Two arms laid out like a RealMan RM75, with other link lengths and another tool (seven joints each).
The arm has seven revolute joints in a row. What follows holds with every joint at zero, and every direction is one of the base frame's.
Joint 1 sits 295.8 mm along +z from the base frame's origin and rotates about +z.
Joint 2 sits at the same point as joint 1 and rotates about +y.
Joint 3 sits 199.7 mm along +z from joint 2 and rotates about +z.
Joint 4 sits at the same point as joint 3 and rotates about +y.
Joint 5 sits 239.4 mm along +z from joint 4 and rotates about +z.
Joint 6 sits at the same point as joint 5 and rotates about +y.
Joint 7 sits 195.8 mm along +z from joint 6 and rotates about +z.
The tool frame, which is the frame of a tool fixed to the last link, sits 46 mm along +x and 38 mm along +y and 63 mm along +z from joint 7; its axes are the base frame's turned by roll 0, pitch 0.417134 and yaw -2.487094 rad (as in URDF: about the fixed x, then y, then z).
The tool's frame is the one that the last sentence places.
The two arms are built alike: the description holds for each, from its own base.
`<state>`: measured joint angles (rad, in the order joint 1, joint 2, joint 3, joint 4, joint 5, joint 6, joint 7); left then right.
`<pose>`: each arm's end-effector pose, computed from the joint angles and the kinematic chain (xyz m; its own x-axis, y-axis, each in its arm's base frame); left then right.
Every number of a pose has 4 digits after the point.
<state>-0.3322 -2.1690 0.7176 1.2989 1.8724 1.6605 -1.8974 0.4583 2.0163 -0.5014 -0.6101 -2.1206 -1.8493 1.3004</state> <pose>-0.0926 0.3663 0.1129 -0.9979 -0.0603 -0.0238 -0.0638 0.8473 0.5272 0.2284 0.2552 -0.0078 -0.1013 0.6575 0.7466 0.8064 0.4938 -0.3254</pose>
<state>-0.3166 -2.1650 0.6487 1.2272 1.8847 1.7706 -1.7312 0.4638 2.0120 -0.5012 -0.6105 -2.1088 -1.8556 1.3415</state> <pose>-0.1095 0.3357 0.1061 -0.9995 0.0301 -0.0105 0.0204 0.8570 0.5149 0.2233 0.2566 -0.0042 -0.0721 0.6694 0.7394 0.8119 0.4700 -0.3463</pose>
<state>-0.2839 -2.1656 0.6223 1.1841 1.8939 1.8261 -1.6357 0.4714 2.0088 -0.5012 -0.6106 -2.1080 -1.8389 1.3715</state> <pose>-0.1236 0.3148 0.0998 -0.9979 0.0637 -0.0102 0.0498 0.8611 0.5059 0.2230 0.2616 -0.0033 -0.0575 0.6730 0.7374 0.8254 0.4476 -0.3441</pose>
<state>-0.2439 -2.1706 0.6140 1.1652 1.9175 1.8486 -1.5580 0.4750 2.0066 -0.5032 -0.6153 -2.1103 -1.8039 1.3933</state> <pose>-0.1393 0.2991 0.0913 -0.9971 0.0748 0.0136 0.0714 0.8613 0.5031 0.2274 0.2696 -0.0036 -0.0527 0.6660 0.7441 0.8460 0.4256 -0.3211</pose>
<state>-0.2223 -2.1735 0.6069 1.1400 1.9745 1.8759 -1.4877 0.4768 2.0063 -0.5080 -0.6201 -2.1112 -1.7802 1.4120</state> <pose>-0.1537 0.2822 0.0775 -0.9950 0.0885 0.0467 0.1000 0.8768 0.4704 0.2301 0.2744 -0.0041 -0.0480 0.6636 0.7465 0.8598 0.4078 -0.3072</pose>
